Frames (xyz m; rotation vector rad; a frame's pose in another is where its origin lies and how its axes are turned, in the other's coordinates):
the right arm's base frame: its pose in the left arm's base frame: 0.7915 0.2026 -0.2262 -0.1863 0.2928 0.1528
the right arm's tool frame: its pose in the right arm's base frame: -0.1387 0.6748 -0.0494 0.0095 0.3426 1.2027
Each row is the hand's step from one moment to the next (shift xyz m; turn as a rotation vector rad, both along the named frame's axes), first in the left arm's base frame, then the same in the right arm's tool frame.
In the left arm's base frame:
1: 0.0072 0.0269 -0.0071 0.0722 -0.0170 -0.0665
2: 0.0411 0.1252 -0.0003 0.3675 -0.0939 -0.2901
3: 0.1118 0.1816 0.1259 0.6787 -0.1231 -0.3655
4: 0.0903 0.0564 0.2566 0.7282 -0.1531 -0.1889
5: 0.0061 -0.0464 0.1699 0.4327 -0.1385 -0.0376
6: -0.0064 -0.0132 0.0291 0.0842 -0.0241 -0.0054
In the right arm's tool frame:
1: 0.0274 -0.0015 0.0085 0.0220 -0.0941 -0.0244
2: 0.1124 -0.0007 0.0688 0.0820 -0.4619 -0.0891
3: 0.1059 0.0027 0.2239 0.1137 -0.7722 -0.0110
4: -0.0678 0.0373 0.2668 0.0060 -0.7549 0.1395
5: -0.1218 0.0480 0.1180 -0.0738 -0.4328 0.1227
6: -0.0260 0.0133 0.0146 -0.0128 -0.0827 0.0265

